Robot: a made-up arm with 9 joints. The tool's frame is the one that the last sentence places.
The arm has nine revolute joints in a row. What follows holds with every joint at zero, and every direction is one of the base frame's. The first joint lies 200 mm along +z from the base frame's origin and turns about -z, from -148.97 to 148.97 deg. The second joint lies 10 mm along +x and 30 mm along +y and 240 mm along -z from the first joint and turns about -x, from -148.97 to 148.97 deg. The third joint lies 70 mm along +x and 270 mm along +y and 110 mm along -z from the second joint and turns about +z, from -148.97 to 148.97 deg. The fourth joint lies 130 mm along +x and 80 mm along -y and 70 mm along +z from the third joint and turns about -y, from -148.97 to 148.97 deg. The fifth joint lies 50 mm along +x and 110 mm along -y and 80 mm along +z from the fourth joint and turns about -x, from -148.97 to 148.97 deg. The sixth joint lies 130 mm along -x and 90 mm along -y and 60 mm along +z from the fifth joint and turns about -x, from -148.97 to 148.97 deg. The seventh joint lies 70 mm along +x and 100 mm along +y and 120 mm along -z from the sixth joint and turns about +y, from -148.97 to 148.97 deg. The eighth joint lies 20 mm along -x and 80 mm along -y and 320 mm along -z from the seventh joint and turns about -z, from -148.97 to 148.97 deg. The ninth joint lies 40 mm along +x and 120 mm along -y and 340 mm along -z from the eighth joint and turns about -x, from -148.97 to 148.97 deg. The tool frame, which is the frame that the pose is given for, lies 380 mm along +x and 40 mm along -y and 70 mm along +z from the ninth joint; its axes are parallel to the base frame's.
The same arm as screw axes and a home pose.
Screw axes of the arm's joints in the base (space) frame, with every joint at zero. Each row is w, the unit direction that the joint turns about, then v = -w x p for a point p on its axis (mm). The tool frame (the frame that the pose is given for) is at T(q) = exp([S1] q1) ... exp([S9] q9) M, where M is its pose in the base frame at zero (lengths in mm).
S1 = (0, 0, -1, 0, 0, 0)
S2 = (-1, 0, 0, 0, 40, 30)
S3 = (0, 0, 1, 300, -80, 0)
S4 = (0, -1, 0, -80, 0, -210)
S5 = (-1, 0, 0, 0, 0, 110)
S6 = (-1, 0, 0, 0, -60, 20)
S7 = (0, 1, 0, 60, 0, 200)
S8 = (0, 0, -1, -40, 180, 0)
S9 = (-1, 0, 0, 0, 720, -80)
M =
1 0 0 600
0 1 0 -120
0 0 1 -650
0 0 0 1
Joint limits (rad, base to tool): -2.6..2.6 -2.6..2.6 -2.6..2.6 -2.6..2.6 -2.6..2.6 -2.6..2.6 -2.6..2.6 -2.6..2.6 -2.6..2.6

